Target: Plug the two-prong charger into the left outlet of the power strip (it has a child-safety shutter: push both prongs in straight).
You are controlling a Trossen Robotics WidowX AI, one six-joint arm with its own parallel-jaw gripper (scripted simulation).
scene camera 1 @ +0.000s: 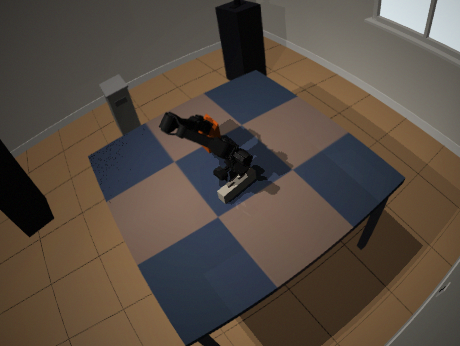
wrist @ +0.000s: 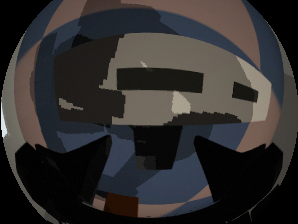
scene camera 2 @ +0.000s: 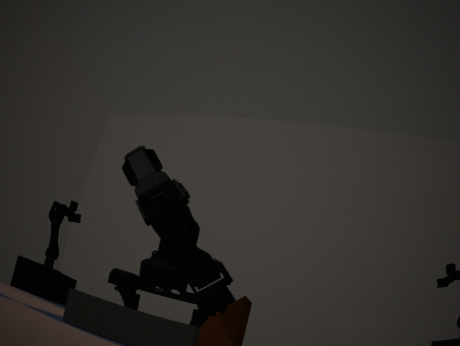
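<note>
My gripper [wrist: 154, 140] is open and holds nothing, and there's also a black two-prong charger [wrist: 155, 146] here.
</note>
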